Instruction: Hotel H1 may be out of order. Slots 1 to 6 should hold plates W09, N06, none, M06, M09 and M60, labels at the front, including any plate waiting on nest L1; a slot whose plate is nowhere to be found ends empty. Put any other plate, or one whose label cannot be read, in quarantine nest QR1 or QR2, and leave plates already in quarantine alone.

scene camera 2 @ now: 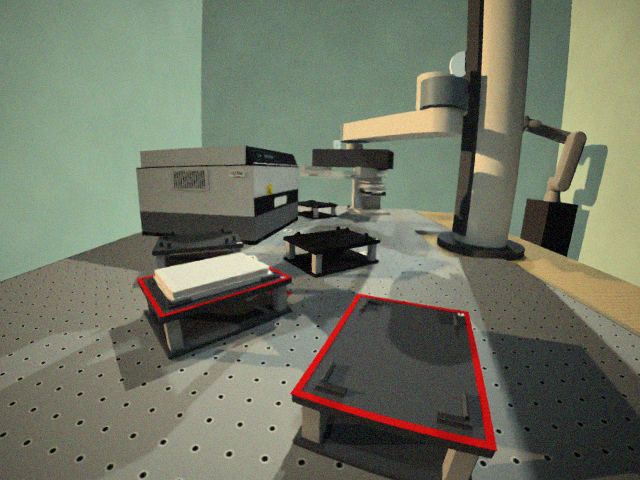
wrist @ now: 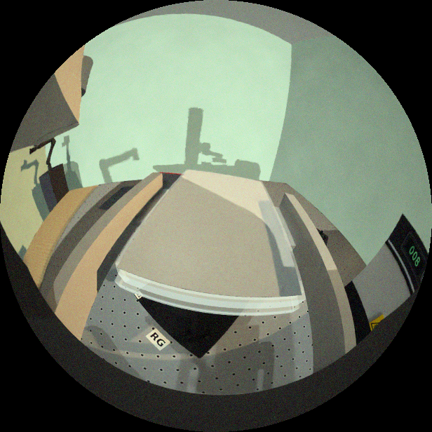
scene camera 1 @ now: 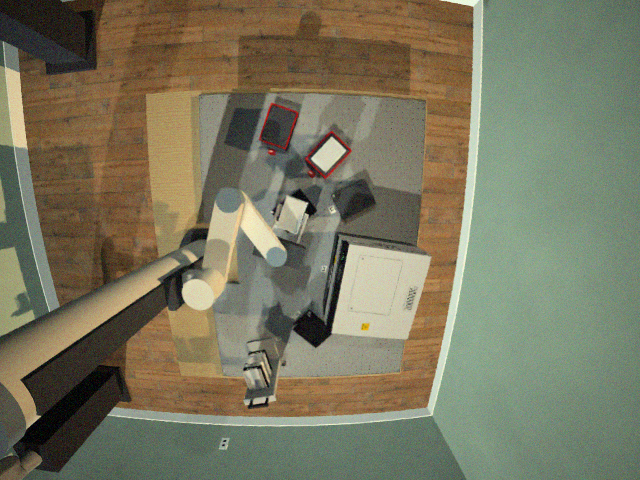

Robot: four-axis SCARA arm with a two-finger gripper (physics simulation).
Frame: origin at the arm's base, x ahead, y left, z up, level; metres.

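Where they show: gripper, fingertip midpoint: (scene camera 2: pixel 329 171) (scene camera 1: pixel 293 209); arm's base, origin of the base link: (scene camera 2: pixel 478 247).
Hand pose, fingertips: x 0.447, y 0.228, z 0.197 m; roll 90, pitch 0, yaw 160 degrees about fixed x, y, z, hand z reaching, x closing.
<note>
Each offset is from my fingertips to the top centre of the thing.
My gripper (scene camera 1: pixel 293 213) (scene camera 2: pixel 316 172) (wrist: pixel 222 191) is shut on a pale, clear-edged plate @(dx -0.008, dy -0.022, dz +0.002 m) (scene camera 1: pixel 291 217) (wrist: pixel 200 245), held level well above the bench; no readable label shows on it. Part of a black nest @(dx -0.009, dy -0.020, dz -0.124 m) (scene camera 1: pixel 310 204) (scene camera 2: pixel 330 240) (wrist: pixel 197 332) shows below the plate in scene camera 1 and the wrist view. The hotel (scene camera 1: pixel 262 394) (scene camera 2: pixel 364 203) stands at the far end with several plates; slot numbers and labels are unreadable. One red-rimmed nest @(dx -0.072, dy +0.339, dz -0.130 m) (scene camera 1: pixel 279 126) (scene camera 2: pixel 398 361) is empty. A second red-rimmed nest @(dx +0.139, dy +0.222, dz -0.130 m) (scene camera 1: pixel 338 164) (scene camera 2: pixel 227 297) bears a white plate @(dx +0.139, dy +0.222, dz -0.120 m) (scene camera 1: pixel 328 153) (scene camera 2: pixel 211 276).
A large white and grey instrument @(dx +0.341, dy -0.332, dz +0.059 m) (scene camera 1: pixel 382 289) (scene camera 2: pixel 201 191) stands beside the nests. A dark nest @(dx +0.256, dy +0.035, dz -0.124 m) (scene camera 1: pixel 354 198) (scene camera 2: pixel 196 242) without a plate is near it; another black nest @(dx +0.076, dy -0.615, dz -0.128 m) (scene camera 1: pixel 311 328) (scene camera 2: pixel 316 205) stands at its far corner. A label RG (wrist: pixel 157 339) lies on the bench.
</note>
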